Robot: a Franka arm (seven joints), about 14 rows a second.
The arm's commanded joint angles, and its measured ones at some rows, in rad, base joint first. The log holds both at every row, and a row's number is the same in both.
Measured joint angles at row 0:
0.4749, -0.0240, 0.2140, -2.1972, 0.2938, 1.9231, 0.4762
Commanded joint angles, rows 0 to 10:
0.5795, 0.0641, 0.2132, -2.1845, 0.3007, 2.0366, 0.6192
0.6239, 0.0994, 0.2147, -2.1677, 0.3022, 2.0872, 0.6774
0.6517, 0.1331, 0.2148, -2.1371, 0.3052, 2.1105, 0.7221
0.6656, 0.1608, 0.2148, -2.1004, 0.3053, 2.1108, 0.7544
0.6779, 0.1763, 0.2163, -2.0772, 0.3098, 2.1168, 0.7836
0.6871, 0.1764, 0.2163, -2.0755, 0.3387, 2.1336, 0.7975
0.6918, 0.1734, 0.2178, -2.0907, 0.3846, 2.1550, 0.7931
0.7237, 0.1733, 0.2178, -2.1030, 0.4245, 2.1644, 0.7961
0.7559, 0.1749, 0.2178, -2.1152, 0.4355, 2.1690, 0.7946
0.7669, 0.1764, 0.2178, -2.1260, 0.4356, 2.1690, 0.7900
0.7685, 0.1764, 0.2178, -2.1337, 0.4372, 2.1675, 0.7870
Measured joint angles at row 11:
0.7504, 0.1751, 0.2173, -2.1077, 0.4106, 2.1407, 0.7798
